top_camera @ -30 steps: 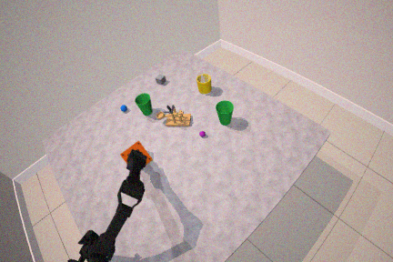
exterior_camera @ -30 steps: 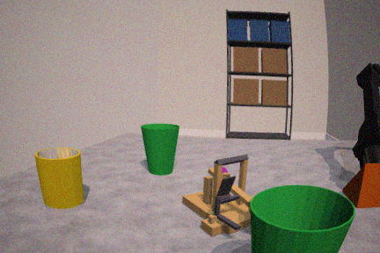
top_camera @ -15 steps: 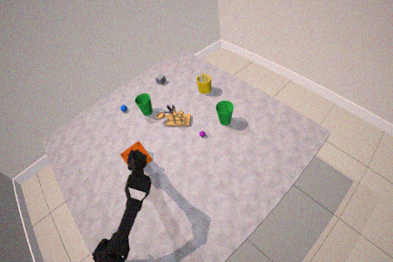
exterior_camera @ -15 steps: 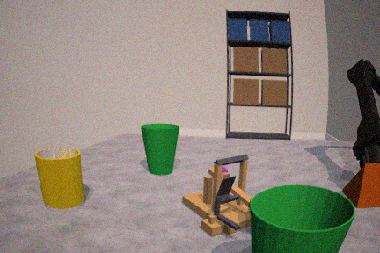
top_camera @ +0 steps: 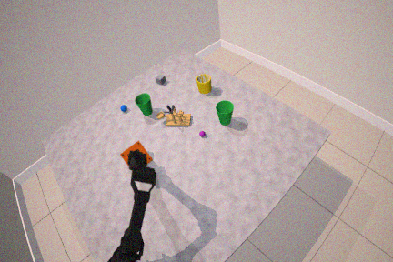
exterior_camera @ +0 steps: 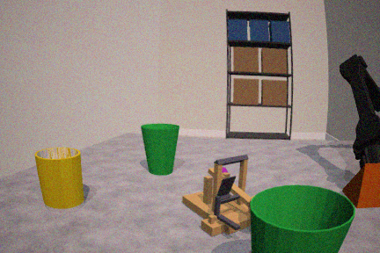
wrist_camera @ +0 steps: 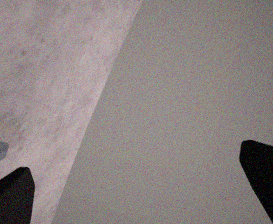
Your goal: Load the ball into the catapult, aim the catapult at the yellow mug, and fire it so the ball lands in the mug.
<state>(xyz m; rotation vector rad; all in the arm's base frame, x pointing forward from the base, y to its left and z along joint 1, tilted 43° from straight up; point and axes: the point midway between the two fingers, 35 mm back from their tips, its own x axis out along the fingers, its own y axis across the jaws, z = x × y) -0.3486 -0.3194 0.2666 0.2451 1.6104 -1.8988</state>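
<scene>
Now: gripper tip 690 mm short of the catapult upright frame, 520 mm to the right of it and 40 mm below it. The rest, counted from my gripper tip: wooden catapult 680 mm ahead, 540 mm to the left, 10 mm above; purple ball 740 mm ahead, 330 mm to the left, 30 mm below; blue ball 830 mm to the left, 480 mm ahead, 20 mm below.
</scene>
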